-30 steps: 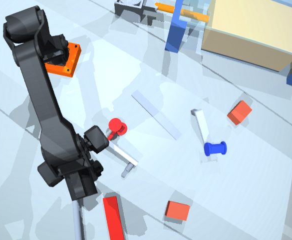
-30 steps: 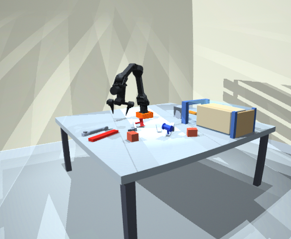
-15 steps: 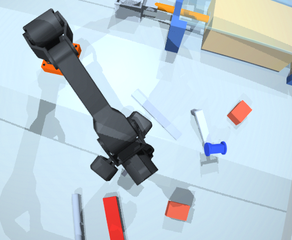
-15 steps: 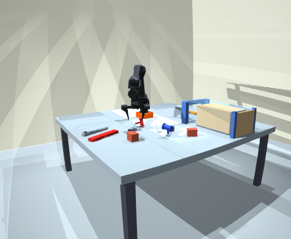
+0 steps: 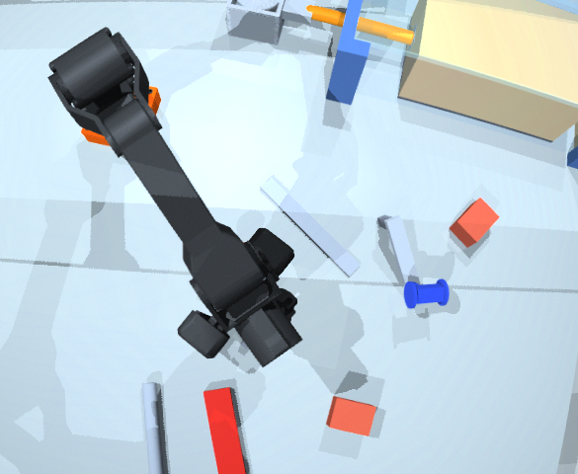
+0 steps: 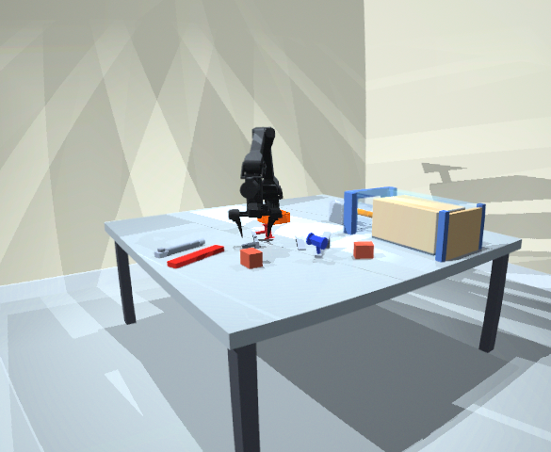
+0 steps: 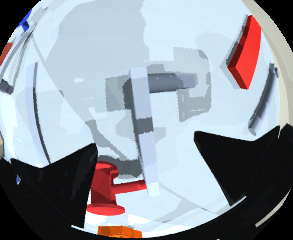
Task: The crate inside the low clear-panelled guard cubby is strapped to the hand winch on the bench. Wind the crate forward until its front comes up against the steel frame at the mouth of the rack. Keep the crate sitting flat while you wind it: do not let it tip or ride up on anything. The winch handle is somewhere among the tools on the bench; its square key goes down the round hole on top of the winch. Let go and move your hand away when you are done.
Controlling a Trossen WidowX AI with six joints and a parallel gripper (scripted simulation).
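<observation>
The grey crank handle lies 1 cm behind my gripper tip and 1 cm to the left of it. Also, from my gripper tip: red knob (3 cm behind, 6 cm to the left, 1 cm above); flat grey bar (9 cm ahead, 14 cm to the left, 2 cm below); red bar (3 cm ahead, 25 cm to the right, 2 cm below).
</observation>
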